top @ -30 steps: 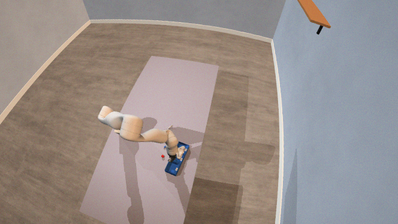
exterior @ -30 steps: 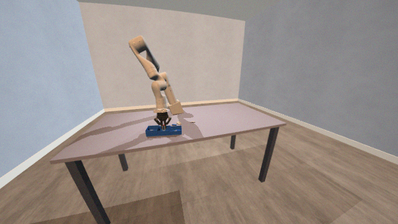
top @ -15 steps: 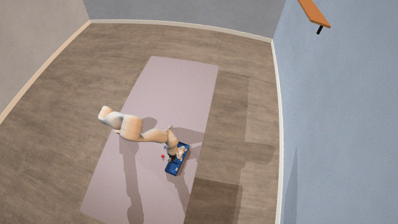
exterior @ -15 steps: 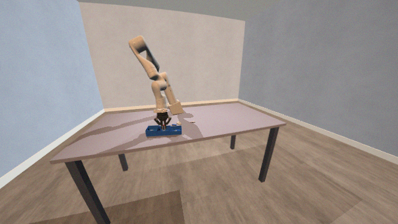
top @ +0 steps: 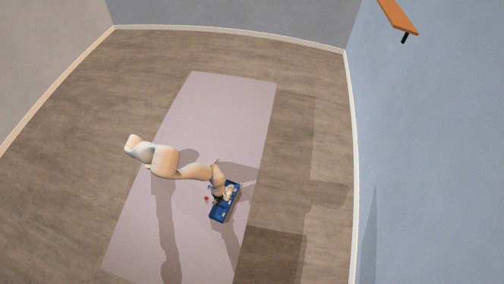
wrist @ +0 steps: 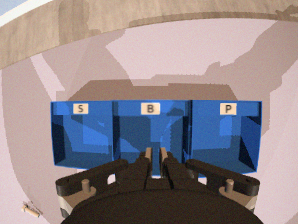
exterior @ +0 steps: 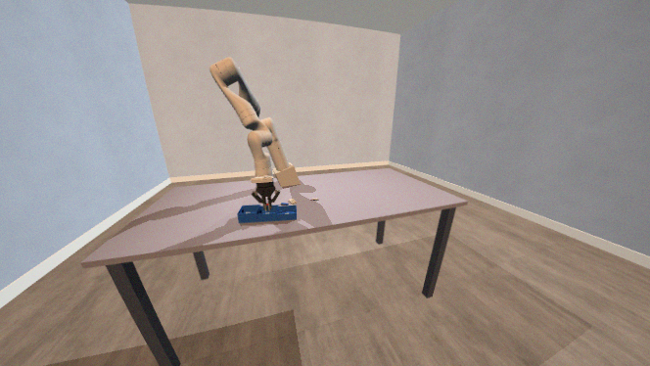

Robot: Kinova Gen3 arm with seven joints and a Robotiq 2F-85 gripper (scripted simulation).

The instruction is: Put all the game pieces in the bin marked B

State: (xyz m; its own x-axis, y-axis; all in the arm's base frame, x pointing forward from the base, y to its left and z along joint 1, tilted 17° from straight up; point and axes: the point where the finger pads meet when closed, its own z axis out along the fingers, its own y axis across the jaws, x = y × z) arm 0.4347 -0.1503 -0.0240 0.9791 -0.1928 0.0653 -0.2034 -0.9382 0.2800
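The blue bin lies 20 mm below my hand and 20 mm ahead of it. Round my hand: blue stick: 90 mm to the left, 80 mm behind, 40 mm below; then red game piece: 90 mm behind, 30 mm below; then brass ring: 130 mm to the left, 40 mm below, 30 mm behind.
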